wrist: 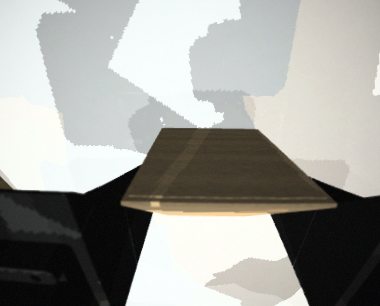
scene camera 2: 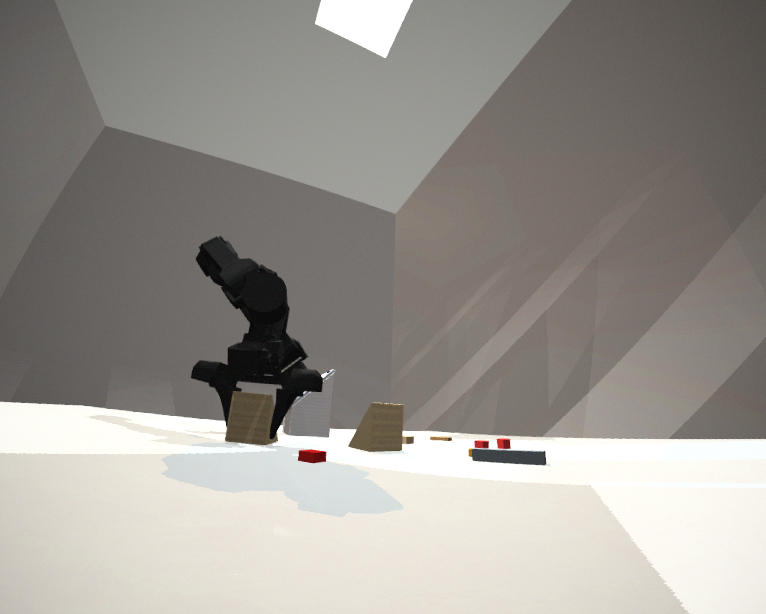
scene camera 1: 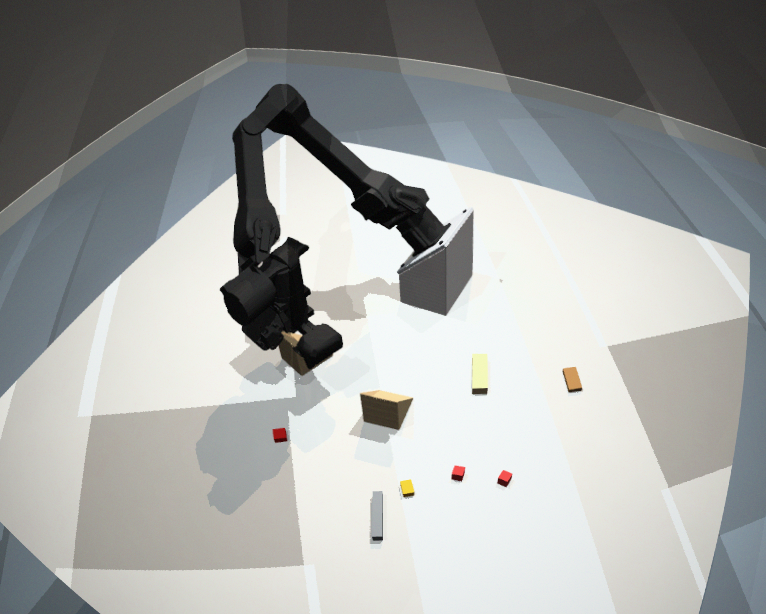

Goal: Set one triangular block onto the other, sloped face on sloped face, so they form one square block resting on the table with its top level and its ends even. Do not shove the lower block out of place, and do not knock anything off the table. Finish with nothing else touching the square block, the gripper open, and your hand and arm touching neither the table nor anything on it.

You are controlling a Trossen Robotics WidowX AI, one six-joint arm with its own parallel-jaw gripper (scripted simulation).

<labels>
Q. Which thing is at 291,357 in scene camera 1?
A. A wooden triangular block.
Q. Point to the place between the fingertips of my gripper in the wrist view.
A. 209,164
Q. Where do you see a wooden triangular block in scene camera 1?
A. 381,408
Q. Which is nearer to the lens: the wooden triangular block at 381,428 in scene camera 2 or the grey bar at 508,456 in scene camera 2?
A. The grey bar.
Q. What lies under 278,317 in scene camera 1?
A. My gripper.
</labels>
